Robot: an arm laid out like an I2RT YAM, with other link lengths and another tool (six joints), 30 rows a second.
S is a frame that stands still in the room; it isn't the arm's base.
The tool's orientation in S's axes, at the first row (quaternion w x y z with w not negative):
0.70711 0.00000 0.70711 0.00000
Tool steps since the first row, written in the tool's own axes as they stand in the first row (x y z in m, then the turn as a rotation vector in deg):
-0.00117 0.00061 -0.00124 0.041 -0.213 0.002
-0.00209 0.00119 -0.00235 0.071 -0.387 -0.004
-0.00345 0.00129 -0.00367 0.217 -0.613 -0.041
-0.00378 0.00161 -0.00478 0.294 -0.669 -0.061
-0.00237 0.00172 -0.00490 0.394 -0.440 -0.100
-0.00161 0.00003 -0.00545 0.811 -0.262 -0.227
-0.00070 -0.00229 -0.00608 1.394 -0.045 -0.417
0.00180 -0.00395 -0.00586 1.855 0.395 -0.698
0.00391 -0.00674 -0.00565 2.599 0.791 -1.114
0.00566 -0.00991 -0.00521 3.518 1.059 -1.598
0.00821 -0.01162 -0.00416 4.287 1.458 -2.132
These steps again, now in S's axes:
-0.00124 0.00061 0.00117 0.002 -0.213 -0.041
-0.00235 0.00119 0.00209 -0.004 -0.387 -0.071
-0.00367 0.00129 0.00345 -0.041 -0.613 -0.217
-0.00478 0.00161 0.00378 -0.061 -0.669 -0.294
-0.00490 0.00172 0.00237 -0.100 -0.440 -0.394
-0.00545 0.00003 0.00161 -0.227 -0.262 -0.811
-0.00608 -0.00229 0.00070 -0.417 -0.045 -1.394
-0.00586 -0.00395 -0.00180 -0.698 0.395 -1.855
-0.00565 -0.00674 -0.00391 -1.114 0.791 -2.599
-0.00521 -0.00991 -0.00566 -1.598 1.059 -3.518
-0.00416 -0.01162 -0.00821 -2.132 1.458 -4.287

